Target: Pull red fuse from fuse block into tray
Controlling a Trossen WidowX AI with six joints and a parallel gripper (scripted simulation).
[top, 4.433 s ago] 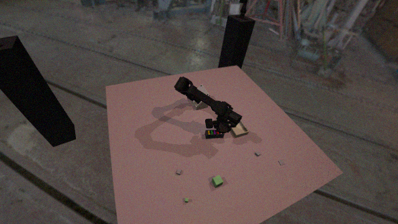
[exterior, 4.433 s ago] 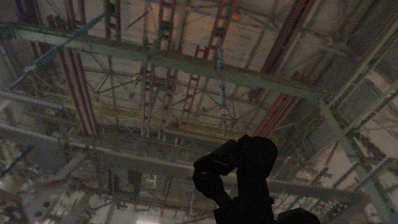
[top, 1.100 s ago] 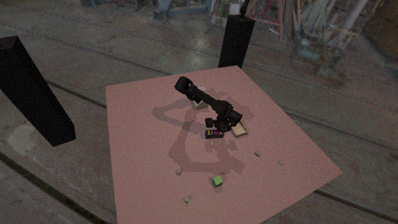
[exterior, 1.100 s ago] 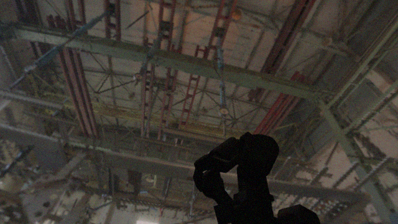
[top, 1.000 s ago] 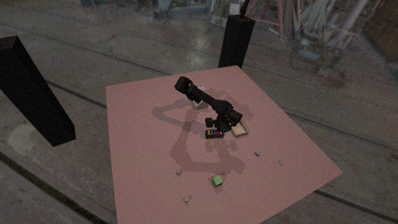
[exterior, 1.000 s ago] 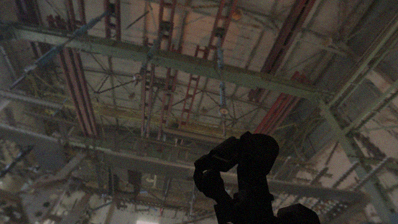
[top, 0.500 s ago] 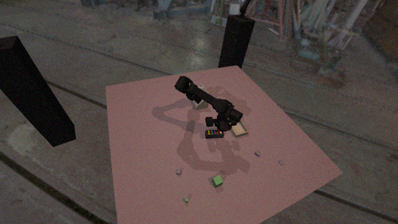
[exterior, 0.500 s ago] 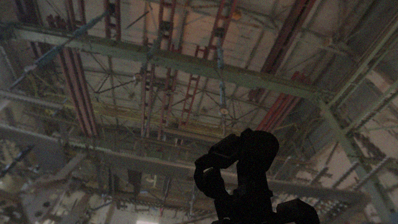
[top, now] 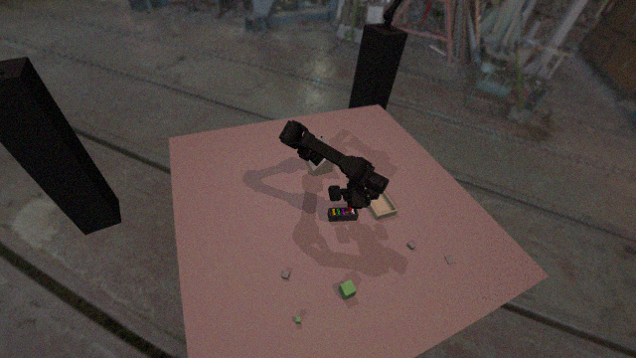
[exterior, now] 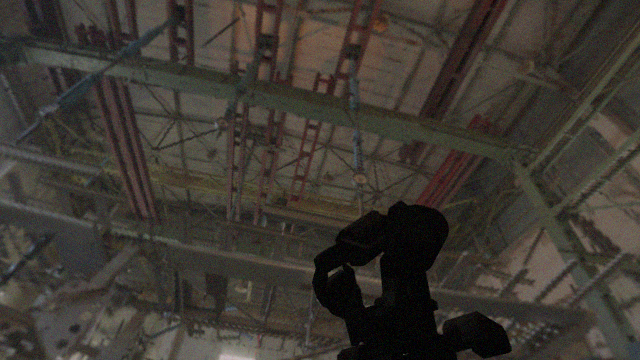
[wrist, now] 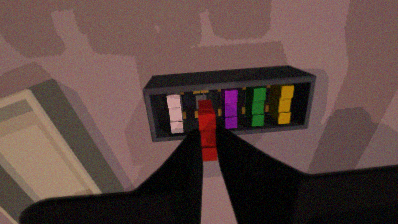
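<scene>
My gripper tip is 50 mm above the white fuse, 20 mm to the right of it and 10 mm short of it. From my gripper tip the other things lie so: green fuse 50 mm below, 40 mm to the right, 20 mm behind; then red fuse 10 mm below; then purple fuse 50 mm below, 20 mm to the right, 10 mm behind.
</scene>
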